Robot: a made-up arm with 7 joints. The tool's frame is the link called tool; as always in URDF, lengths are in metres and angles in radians. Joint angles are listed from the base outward.
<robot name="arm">
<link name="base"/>
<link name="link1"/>
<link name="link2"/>
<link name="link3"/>
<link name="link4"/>
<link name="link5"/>
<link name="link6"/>
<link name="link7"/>
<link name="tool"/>
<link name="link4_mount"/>
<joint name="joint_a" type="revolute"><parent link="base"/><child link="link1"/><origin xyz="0.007 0.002 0.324" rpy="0 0 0"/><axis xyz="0.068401 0.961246 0.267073"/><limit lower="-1.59" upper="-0.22"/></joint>
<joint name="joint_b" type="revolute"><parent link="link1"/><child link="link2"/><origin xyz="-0.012 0.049 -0.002" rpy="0 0 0"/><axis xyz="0.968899 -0.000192 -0.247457"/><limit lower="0.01" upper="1.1"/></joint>
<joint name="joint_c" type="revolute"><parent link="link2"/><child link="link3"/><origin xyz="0.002 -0.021 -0.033" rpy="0 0 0"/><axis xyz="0.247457 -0.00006 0.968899"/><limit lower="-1.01" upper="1.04"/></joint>
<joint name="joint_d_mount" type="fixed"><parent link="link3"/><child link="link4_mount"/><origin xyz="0.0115 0.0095 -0.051" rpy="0 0 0"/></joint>
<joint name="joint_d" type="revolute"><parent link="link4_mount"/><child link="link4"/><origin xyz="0.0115 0.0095 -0.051" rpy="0 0 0"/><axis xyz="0.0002 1 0.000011"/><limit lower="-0.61" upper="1.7"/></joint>
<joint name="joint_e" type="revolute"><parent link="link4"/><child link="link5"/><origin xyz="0.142 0.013 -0.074" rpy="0 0 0"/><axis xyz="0.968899 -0.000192 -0.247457"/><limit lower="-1.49" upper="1.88"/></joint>
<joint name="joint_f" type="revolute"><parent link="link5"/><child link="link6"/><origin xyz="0.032 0.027 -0.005" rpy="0 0 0"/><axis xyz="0.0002 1 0.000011"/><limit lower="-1.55" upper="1.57"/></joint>
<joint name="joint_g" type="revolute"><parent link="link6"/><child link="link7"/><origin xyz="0.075 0.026 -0.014" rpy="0 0 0"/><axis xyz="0.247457 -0.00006 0.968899"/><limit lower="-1.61" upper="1.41"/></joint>
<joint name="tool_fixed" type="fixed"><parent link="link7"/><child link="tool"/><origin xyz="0.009 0.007 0.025" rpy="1.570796 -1.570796 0"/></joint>
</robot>
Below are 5 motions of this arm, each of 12 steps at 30 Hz.
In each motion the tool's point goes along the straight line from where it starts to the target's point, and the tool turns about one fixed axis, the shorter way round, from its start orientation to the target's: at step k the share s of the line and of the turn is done. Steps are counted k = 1, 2, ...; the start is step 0. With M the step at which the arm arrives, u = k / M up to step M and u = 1 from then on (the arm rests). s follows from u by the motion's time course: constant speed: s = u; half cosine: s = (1 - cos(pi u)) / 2; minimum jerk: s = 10 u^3 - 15 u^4 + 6 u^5.
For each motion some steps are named. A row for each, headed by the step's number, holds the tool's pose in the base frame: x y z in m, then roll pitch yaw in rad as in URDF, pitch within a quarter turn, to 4 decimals.
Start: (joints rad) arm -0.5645 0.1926 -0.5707 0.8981 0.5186 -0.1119 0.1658
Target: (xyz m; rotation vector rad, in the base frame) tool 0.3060 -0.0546 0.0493 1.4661 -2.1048 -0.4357
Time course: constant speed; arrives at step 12
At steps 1, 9, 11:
1: 0.3198 -0.0322 0.0750 2.6814 -0.6357 -1.8703
9: 0.3098 -0.0485 0.0563 2.5830 -0.3502 -1.8501
11: 0.3073 -0.0526 0.0516 2.5609 -0.2786 -1.8499

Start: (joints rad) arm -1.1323 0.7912 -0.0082 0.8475 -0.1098 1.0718 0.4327
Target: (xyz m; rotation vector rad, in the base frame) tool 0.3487 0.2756 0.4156 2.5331 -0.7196 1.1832
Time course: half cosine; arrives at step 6
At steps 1, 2, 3, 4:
1: 0.3595 0.2762 0.3210 2.7835 -0.7393 -0.3016
2: 0.3573 0.2761 0.3395 2.8401 -0.7707 -0.3403
3: 0.3545 0.2759 0.3649 2.9231 -0.8109 -0.3990
4: 0.3516 0.2758 0.3902 3.0130 -0.8474 -0.4651

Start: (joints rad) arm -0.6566 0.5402 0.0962 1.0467 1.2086 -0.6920 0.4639
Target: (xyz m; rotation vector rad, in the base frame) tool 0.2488 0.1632 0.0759 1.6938 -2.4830 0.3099
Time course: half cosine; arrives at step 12
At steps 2, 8, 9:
2: 0.3173 0.1380 0.1461 -3.1144 -0.1891 -2.0892
8: 0.2671 0.1564 0.0947 -3.0583 -0.2067 -1.9911
9: 0.2595 0.1592 0.0869 -3.0499 -0.2099 -1.9763

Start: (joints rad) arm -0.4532 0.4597 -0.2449 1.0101 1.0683 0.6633 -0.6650
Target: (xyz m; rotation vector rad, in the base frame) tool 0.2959 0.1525 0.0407 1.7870 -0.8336 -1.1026
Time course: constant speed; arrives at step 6
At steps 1, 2, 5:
1: 0.2940 0.1763 0.0474 1.8456 0.3490 -1.0352
2: 0.2944 0.1715 0.0461 1.8437 0.3500 -1.0570
5: 0.2955 0.1573 0.0420 1.8379 0.3528 -1.1227

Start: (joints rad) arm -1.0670 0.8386 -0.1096 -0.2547 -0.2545 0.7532 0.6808
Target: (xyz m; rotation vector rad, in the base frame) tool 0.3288 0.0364 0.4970 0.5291 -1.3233 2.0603
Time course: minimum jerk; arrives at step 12
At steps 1, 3, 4, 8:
1: 0.3222 0.0711 0.5125 -1.9463 -0.6792 -2.1727
3: 0.3229 0.0677 0.5109 -1.8684 -0.7211 -2.2919
4: 0.3236 0.0640 0.5093 -1.7742 -0.7577 -2.4301
8: 0.3274 0.0437 0.5003 -1.1834 -0.7585 3.0273

